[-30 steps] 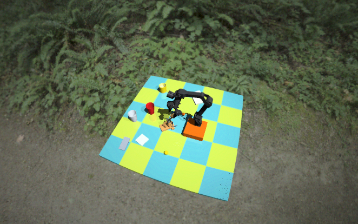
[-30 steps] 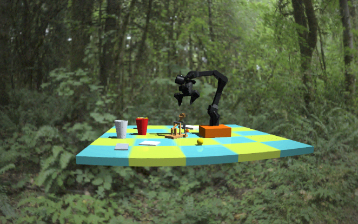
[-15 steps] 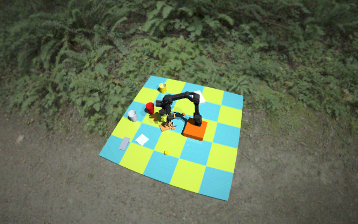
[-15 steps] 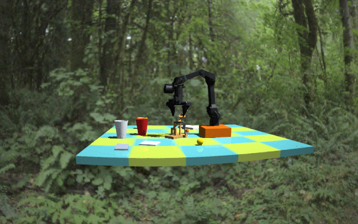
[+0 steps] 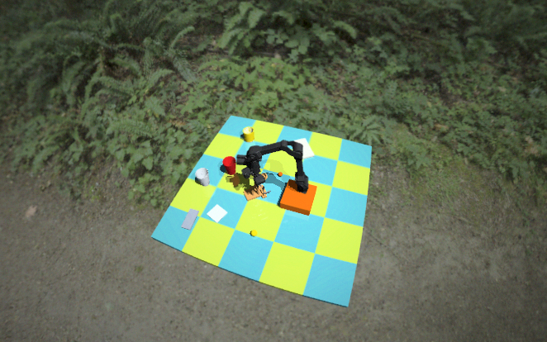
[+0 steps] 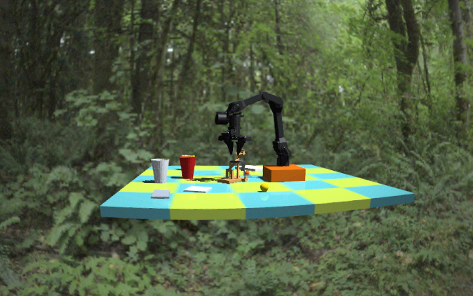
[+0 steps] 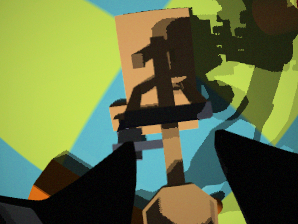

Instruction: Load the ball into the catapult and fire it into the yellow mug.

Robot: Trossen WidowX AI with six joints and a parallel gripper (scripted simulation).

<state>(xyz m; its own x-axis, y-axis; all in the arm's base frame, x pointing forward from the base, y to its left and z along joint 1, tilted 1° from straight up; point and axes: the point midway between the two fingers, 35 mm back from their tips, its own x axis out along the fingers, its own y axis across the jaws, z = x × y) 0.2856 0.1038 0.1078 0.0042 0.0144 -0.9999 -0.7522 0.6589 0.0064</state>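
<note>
The wooden catapult is 7 cm below my gripper tip and 3 cm behind it. The rest, counted from my gripper tip: orange ball (20 cm to the right, 12 cm below, 8 cm behind); then yellow ball (29 cm to the left, 12 cm below, 12 cm behind); then red mug (26 cm ahead, 11 cm below, 8 cm to the right).
</note>
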